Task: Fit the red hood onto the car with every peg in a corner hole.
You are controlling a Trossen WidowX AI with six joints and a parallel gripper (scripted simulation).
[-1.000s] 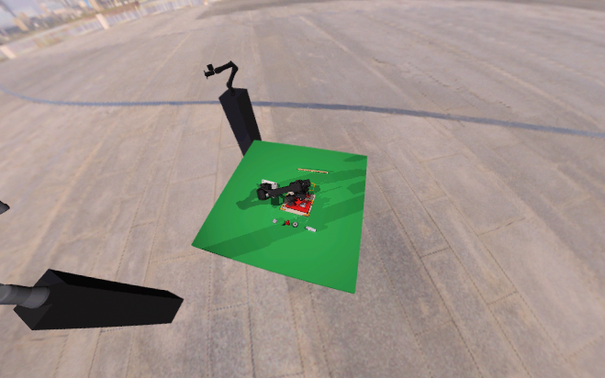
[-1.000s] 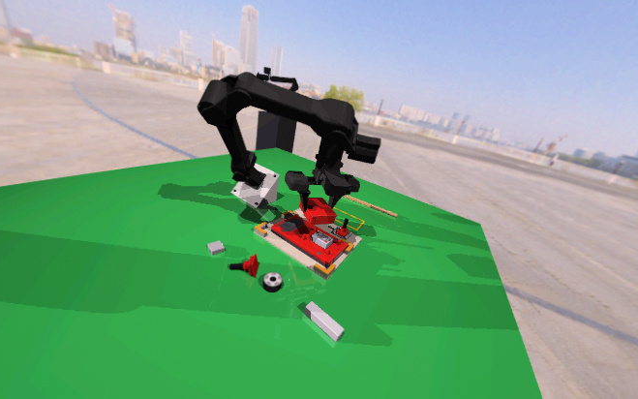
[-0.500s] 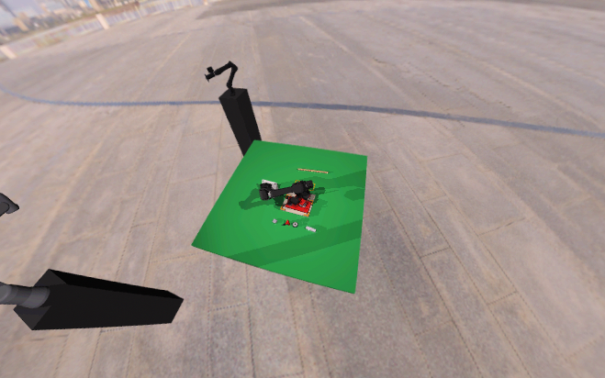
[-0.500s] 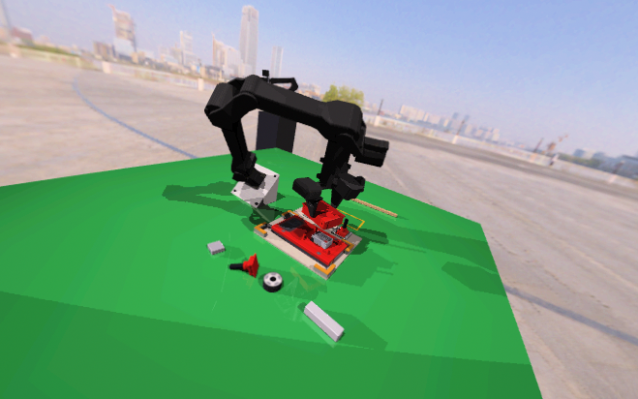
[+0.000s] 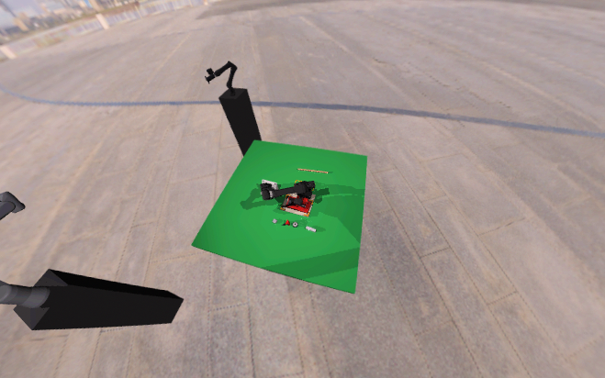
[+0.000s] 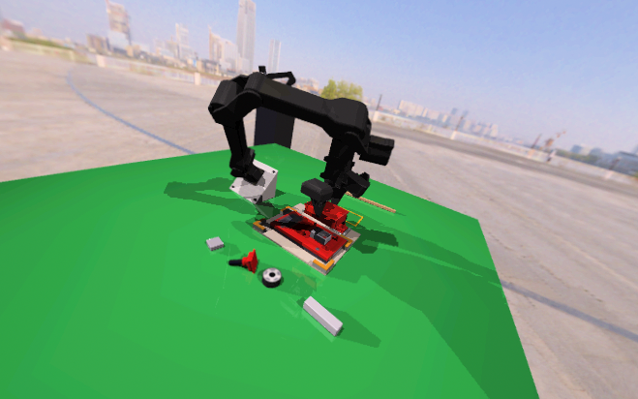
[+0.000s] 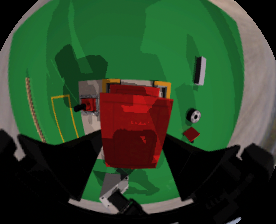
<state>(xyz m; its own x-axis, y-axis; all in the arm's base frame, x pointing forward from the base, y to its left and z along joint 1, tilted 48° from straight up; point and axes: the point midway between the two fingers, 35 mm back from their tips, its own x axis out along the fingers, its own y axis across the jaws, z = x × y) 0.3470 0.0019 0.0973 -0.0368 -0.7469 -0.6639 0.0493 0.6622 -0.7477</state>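
Now: gripper tip 8 cm above the grey engine block. The rest, counted from my gripper tip: grey wheel 18 cm to the right, 10 cm below; beige jig 4 cm behind, 2 cm to the left, 9 cm below; red hood 1 cm above.
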